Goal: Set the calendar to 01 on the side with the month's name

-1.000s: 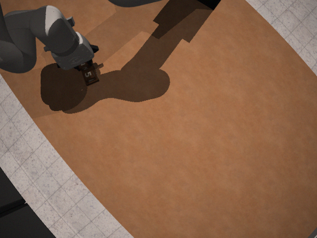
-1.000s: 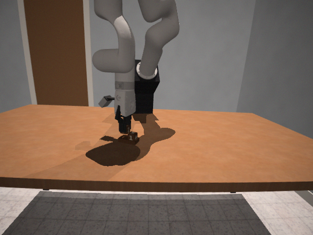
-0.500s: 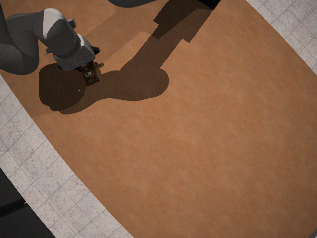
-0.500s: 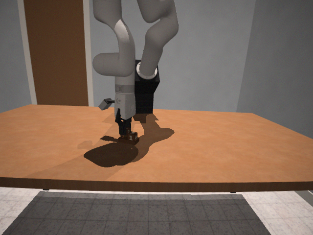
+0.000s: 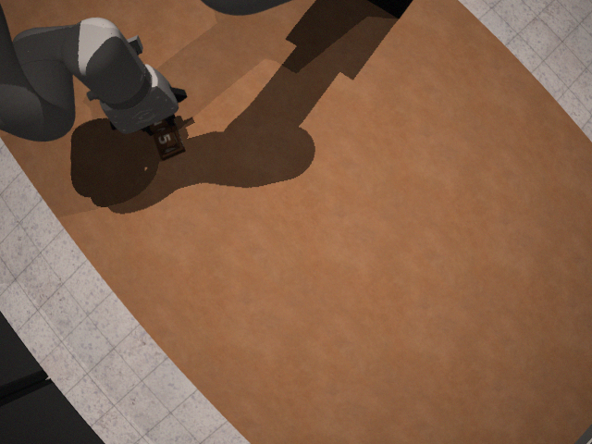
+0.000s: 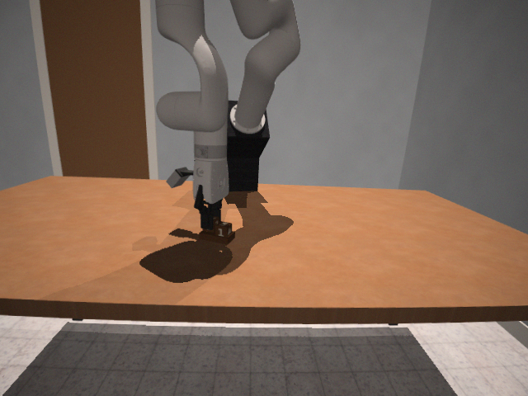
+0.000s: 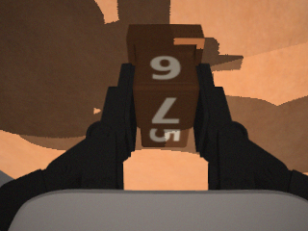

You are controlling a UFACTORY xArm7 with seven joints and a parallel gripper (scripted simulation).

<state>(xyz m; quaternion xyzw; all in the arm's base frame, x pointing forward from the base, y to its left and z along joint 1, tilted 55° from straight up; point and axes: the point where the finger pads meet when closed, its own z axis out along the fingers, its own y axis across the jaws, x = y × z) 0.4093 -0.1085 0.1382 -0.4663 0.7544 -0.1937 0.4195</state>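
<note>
Right now the cube is 10 mm below my hand. From my hand the other things lie so: calendar tray (40 mm below, 20 mm to the left, 10 mm ahead).
</note>
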